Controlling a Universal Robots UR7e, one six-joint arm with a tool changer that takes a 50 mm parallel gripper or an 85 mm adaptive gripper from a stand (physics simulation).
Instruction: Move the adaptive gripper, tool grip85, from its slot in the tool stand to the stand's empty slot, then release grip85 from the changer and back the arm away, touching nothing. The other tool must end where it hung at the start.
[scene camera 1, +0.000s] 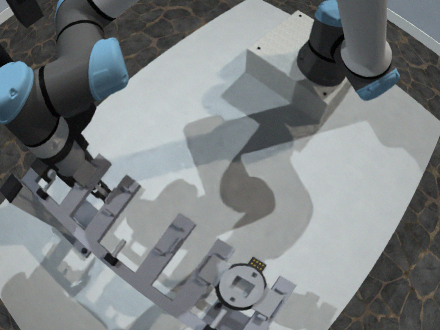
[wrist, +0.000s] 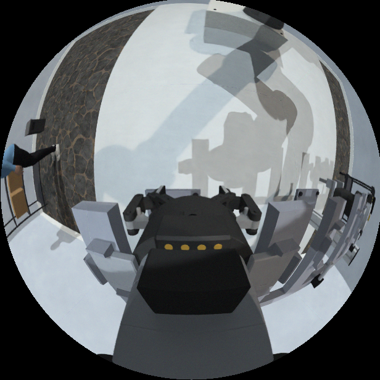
adaptive gripper grip85: scene camera 1 84, 170; wrist 192, 222
